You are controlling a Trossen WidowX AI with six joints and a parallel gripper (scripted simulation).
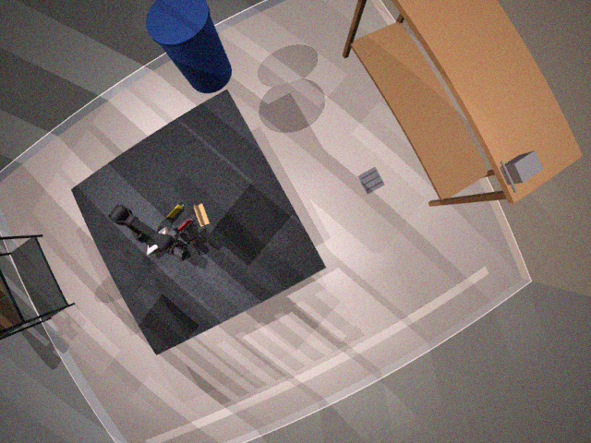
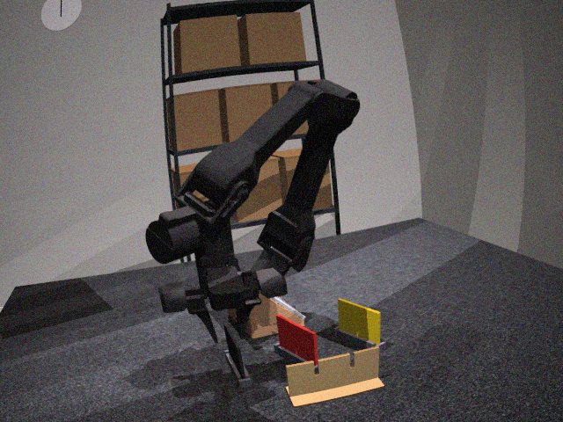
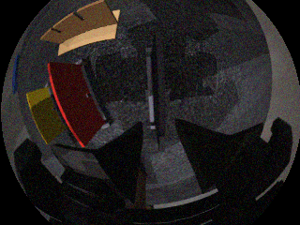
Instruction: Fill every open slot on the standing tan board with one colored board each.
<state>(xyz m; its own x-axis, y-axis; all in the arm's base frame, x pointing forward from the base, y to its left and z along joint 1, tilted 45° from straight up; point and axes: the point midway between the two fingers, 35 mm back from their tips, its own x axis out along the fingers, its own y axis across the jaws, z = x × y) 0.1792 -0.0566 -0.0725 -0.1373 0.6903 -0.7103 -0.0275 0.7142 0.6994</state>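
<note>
Right now the dark board is 30 mm ahead of my gripper tip and 10 mm below it. The rest, counted from my gripper tip: red board: 40 mm ahead, 100 mm to the left, 10 mm below; yellow board: 20 mm ahead, 210 mm to the left, 10 mm below; tan board: 150 mm ahead, 120 mm to the left, 20 mm below.
</note>
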